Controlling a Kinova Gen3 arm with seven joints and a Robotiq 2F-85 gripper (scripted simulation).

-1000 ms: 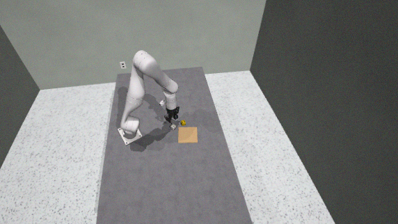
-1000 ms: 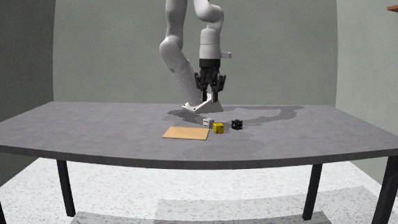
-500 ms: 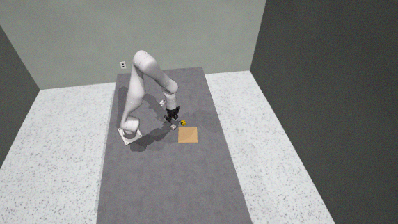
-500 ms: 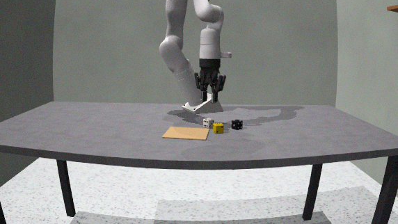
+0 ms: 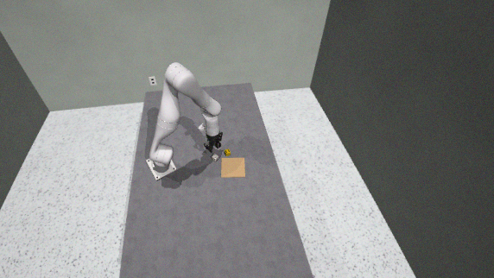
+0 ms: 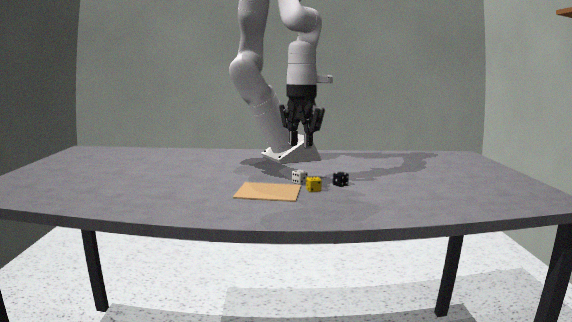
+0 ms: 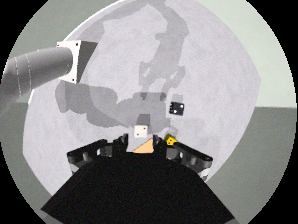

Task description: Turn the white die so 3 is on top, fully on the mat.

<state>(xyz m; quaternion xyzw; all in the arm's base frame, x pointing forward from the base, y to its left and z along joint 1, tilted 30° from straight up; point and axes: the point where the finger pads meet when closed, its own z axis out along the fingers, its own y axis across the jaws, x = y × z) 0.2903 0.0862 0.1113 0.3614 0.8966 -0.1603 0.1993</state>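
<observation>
The white die is 90 mm below my hand. Also, from my hand: tan mat: 110 mm below, 100 mm ahead, 80 mm to the right; yellow die: 90 mm below, 80 mm ahead, 30 mm to the left; black die: 100 mm to the left, 90 mm below, 30 mm ahead.
</observation>
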